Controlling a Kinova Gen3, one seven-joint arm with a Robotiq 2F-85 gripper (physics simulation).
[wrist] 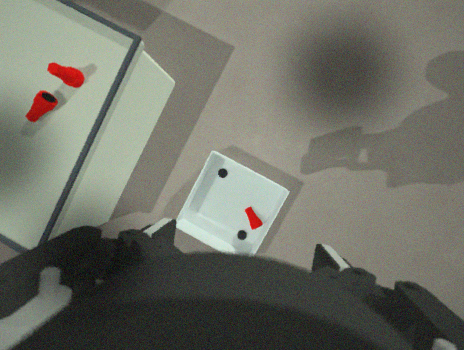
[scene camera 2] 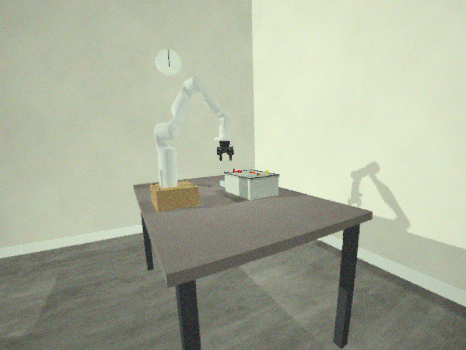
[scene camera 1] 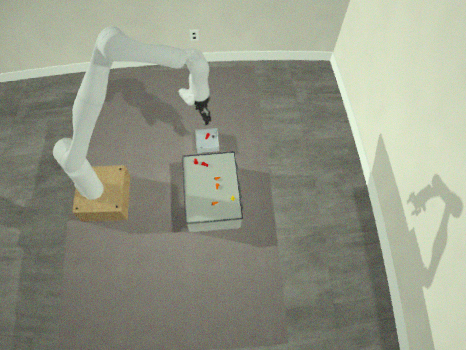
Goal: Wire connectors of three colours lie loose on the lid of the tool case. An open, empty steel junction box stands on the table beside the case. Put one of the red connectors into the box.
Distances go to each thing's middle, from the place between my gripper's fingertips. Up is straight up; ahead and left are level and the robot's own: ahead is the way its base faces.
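Labels:
From my hand: junction box (wrist: 214, 212), 10 mm right, 20 mm ahead, 170 mm below; tool case (scene camera 1: 200, 191), 300 mm right, 50 mm ahead, 120 mm below.

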